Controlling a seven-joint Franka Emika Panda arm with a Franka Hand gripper.
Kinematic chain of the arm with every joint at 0, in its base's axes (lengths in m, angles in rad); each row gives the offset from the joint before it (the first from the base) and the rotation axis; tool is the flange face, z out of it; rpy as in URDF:
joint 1: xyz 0 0 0.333 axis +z
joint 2: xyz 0 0 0 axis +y
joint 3: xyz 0 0 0.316 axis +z
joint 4: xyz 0.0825 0 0 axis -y
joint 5: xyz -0.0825 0 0.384 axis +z
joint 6: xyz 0 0 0 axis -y
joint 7: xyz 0.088 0 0 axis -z
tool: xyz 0 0 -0.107 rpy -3.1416 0 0
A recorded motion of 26 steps. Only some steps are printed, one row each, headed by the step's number.
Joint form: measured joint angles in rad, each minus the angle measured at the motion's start. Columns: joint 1, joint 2, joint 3, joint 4, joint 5, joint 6, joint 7.
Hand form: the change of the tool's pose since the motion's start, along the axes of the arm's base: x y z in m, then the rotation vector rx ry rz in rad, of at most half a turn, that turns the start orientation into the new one. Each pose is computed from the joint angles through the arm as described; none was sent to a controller.
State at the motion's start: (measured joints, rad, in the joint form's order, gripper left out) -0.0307 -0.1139 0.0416 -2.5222 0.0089 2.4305 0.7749
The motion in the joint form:
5: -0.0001 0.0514 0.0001 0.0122 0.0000 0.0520 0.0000
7: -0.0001 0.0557 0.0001 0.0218 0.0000 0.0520 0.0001
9: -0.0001 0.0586 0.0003 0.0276 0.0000 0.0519 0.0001
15: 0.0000 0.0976 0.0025 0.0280 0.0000 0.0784 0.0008
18: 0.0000 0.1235 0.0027 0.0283 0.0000 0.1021 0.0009
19: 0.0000 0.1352 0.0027 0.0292 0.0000 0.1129 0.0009
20: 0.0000 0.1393 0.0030 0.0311 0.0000 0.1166 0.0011
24: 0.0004 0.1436 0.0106 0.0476 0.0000 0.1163 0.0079
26: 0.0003 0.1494 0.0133 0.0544 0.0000 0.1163 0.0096
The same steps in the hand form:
5: 0.0086 0.0001 -0.0139 0.0019 -0.0128 -0.0001
7: 0.0118 0.0002 -0.0120 0.0022 -0.0181 -0.0001
9: 0.0137 0.0003 -0.0111 0.0023 -0.0209 0.0001
15: 0.0154 0.0014 -0.0268 0.0036 -0.0088 0.0015
18: 0.0169 0.0015 -0.0367 0.0046 -0.0069 0.0015
19: 0.0177 0.0016 -0.0409 0.0050 -0.0070 0.0014
20: 0.0186 0.0017 -0.0417 0.0052 -0.0085 0.0015
24: 0.0243 0.0056 -0.0375 0.0061 -0.0203 0.0027
26: 0.0265 0.0069 -0.0376 0.0066 -0.0213 0.0036

